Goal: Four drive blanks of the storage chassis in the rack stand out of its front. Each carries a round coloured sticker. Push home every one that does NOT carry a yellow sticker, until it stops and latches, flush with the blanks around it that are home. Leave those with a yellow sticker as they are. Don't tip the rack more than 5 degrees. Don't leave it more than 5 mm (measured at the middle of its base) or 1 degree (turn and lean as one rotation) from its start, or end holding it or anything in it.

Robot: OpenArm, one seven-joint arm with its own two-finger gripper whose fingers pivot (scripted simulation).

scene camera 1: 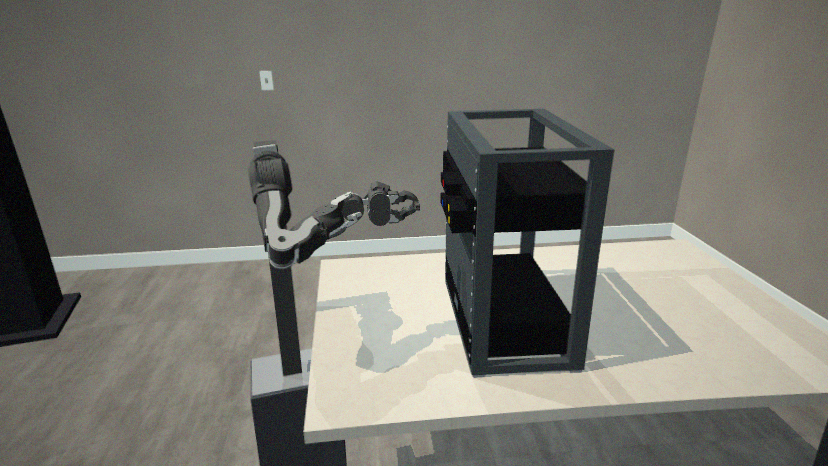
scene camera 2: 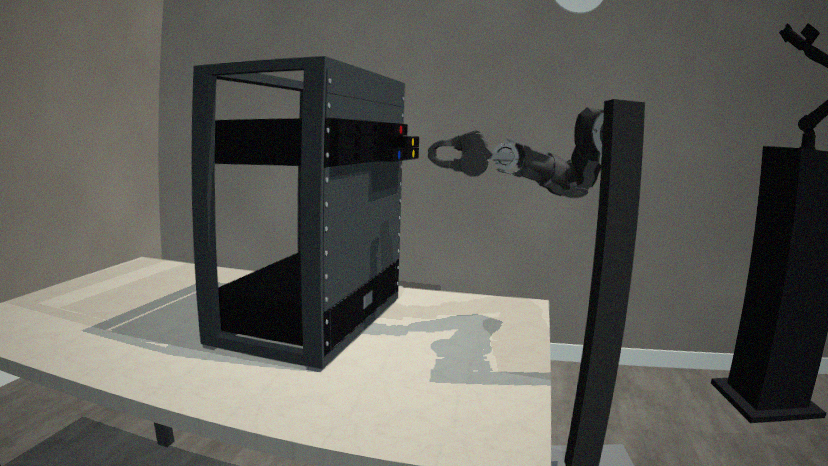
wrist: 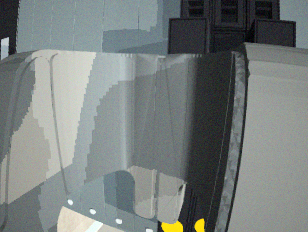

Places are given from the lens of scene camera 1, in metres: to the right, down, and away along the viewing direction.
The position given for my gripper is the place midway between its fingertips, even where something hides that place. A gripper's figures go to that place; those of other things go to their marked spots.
my gripper [scene camera 1: 418, 203]: 0.01, -0.07, 1.39
arm post [scene camera 1: 282, 283]: -0.39, 0.15, 1.62
